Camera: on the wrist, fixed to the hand. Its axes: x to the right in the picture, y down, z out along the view.
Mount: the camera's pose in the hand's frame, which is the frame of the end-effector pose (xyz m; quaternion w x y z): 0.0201 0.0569 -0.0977 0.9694 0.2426 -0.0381 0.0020
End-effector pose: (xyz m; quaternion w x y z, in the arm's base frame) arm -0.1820 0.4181 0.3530 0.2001 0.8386 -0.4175 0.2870
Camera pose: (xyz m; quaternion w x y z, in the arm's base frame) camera -0.2493 0.4300 0.4453 0.0259 -0.8716 0.3444 -0.3480
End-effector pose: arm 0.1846 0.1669 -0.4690 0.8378 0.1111 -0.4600 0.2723
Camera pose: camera 0.2308 0.2637 -0.5099 0.7671 0.3204 -0.4120 0.3730
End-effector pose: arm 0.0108 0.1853 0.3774 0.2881 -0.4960 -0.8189 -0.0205
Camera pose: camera 0.0949 0.1990 0.4543 0.3684 -0.4133 -0.8088 0.1983
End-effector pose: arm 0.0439 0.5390 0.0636 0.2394 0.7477 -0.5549 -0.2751
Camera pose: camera 0.0750 0.5095 0.1701 0.0301 0.7713 -0.6153 -0.1601
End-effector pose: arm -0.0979 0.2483 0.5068 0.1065 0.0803 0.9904 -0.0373
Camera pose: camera -0.1278 0.3162 0.5944 0.1216 0.1042 0.9468 -0.2793
